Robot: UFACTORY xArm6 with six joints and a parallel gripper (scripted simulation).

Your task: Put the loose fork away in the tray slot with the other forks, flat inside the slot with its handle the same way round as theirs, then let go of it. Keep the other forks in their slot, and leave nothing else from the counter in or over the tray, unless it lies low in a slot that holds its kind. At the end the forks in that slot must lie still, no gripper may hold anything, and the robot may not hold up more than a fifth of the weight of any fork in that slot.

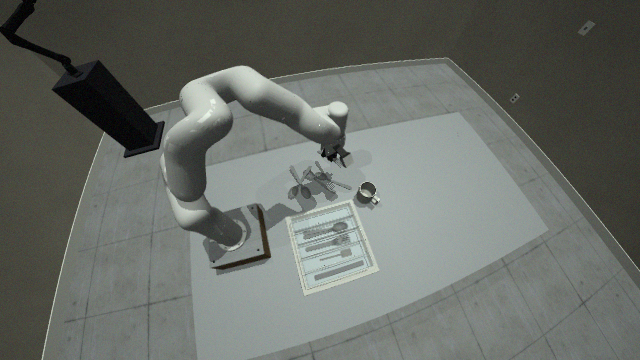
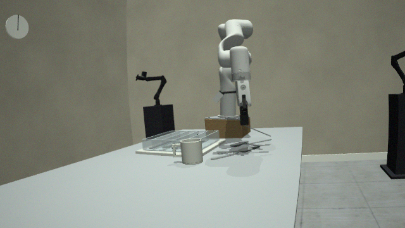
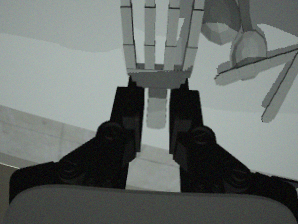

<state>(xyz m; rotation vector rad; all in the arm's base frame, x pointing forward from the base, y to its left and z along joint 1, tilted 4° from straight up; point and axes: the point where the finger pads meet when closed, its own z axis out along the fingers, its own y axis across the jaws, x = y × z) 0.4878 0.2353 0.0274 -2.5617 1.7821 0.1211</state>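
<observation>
The clear cutlery tray is 110 mm behind my hand, 350 mm to the right of it and 90 mm below it. From my hand the other things lie so: white mug: 120 mm ahead, 180 mm to the right, 110 mm below.
</observation>
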